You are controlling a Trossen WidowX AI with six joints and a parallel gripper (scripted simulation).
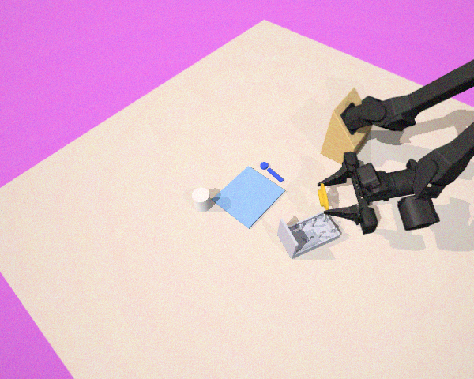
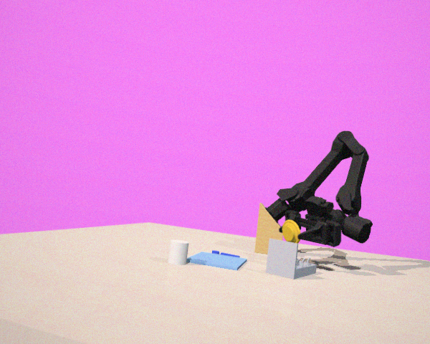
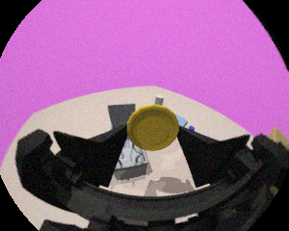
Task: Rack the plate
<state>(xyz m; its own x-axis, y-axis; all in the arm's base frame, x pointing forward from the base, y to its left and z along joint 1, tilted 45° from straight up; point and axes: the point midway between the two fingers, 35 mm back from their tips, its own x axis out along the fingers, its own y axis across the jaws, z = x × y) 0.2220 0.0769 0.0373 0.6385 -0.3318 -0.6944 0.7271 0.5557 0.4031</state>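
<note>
Right now the grey dish rack is 70 mm below my gripper tip, 60 mm ahead of it and 20 mm to the left of it. Round my gripper tip: light blue mat: 170 mm to the right, 90 mm below, 50 mm ahead; then blue spoon: 180 mm to the right, 90 mm below, 50 mm behind; then yellow plate: 10 mm to the left.
</note>
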